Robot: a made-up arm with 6 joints. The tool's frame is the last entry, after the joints. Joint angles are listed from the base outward.
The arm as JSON. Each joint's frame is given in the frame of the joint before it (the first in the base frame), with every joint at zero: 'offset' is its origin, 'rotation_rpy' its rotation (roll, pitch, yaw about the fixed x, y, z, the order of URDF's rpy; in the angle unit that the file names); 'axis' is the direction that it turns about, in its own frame. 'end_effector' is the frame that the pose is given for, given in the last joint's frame.
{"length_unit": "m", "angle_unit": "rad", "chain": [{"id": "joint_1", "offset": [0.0, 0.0, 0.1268], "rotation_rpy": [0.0, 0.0, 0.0], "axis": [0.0, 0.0, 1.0]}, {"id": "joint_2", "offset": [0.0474, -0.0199, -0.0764], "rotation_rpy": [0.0, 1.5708, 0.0], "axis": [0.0, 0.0, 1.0]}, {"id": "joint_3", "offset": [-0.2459, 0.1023, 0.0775], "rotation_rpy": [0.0, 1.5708, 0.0], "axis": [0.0, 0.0, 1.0]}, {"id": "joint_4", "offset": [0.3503, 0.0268, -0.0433], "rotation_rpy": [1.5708, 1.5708, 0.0], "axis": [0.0, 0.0, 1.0]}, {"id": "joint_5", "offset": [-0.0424, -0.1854, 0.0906], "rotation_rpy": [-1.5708, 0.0, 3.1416], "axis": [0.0, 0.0, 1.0]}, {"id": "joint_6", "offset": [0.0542, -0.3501, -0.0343], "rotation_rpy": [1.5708, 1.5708, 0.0], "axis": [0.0, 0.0, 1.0]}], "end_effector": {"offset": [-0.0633, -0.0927, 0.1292], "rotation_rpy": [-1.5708, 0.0, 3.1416]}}
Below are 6 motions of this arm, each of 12 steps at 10 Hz.
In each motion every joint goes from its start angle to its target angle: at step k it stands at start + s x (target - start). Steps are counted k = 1, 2, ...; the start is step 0. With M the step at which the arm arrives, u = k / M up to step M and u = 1 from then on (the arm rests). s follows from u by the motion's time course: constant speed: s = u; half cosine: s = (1 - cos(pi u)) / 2; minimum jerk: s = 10 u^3 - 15 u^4 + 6 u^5.
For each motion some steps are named. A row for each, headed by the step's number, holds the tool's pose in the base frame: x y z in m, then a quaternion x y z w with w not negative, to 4 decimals.
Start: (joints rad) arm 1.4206 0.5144 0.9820 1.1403 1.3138 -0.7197
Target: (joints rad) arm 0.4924 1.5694 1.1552 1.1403 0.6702 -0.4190
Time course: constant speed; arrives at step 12
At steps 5, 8, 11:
5: 0.3232 -0.2414 0.0795 0.6285 0.0328 0.1487 0.7628
8: 0.1960 -0.3814 -0.0014 0.6344 0.0361 -0.0740 0.7686
11: 0.0219 -0.4571 -0.0626 0.6273 0.0586 -0.2721 0.7273

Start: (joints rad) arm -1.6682 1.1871 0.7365 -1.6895 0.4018 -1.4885
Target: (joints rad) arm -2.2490 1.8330 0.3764 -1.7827 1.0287 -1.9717
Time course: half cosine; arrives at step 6
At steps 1, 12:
1: 0.0751 0.7158 0.3052 0.7947 0.1335 0.5772 0.1320
12: 0.2816 0.7895 0.2580 0.4113 -0.0133 0.8651 0.2866

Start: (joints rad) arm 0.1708 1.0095 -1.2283 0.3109 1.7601 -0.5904
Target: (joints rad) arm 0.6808 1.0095 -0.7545 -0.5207 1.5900 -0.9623
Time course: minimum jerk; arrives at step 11
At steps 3, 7, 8, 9, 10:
3: 0.0515 0.1973 0.0668 -0.5919 -0.2153 -0.7763 0.0261
7: -0.1297 0.1235 -0.1764 -0.5029 -0.5113 -0.6955 0.0425
8: -0.1704 0.0754 -0.2124 -0.4707 -0.5708 -0.6703 0.0580
9: -0.1955 0.0379 -0.2319 -0.4471 -0.6085 -0.6519 0.0704
10: -0.2063 0.0194 -0.2397 -0.4358 -0.6252 -0.6429 0.0765

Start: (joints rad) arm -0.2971 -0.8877 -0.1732 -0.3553 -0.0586 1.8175
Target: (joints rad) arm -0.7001 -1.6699 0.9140 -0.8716 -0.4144 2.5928
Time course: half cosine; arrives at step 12
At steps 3, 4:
3: -0.1902 0.0241 0.5637 -0.4602 -0.4964 0.2584 0.6892
4: -0.2177 0.1155 0.5333 -0.5265 -0.4768 0.2597 0.6542

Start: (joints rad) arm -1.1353 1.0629 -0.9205 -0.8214 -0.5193 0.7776
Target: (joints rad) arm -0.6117 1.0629 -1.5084 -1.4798 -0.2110 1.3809
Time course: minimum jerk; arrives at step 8
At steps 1, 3, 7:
1: -0.2143 -0.5874 0.0175 0.0243 -0.4344 0.0055 0.9004
3: -0.0611 -0.6277 0.0031 0.0685 -0.4517 0.1463 0.8774
7: 0.3335 -0.6196 -0.0079 0.1687 -0.4332 0.4522 0.7612

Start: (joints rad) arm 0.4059 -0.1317 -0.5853 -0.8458 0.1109 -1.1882
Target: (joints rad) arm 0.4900 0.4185 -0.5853 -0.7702 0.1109 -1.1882
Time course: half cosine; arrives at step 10
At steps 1, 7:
1: 0.3595 -0.4208 0.0899 -0.3867 0.7742 0.2082 0.4558
7: 0.3823 -0.3567 -0.1167 -0.2858 0.7316 0.4108 0.4630

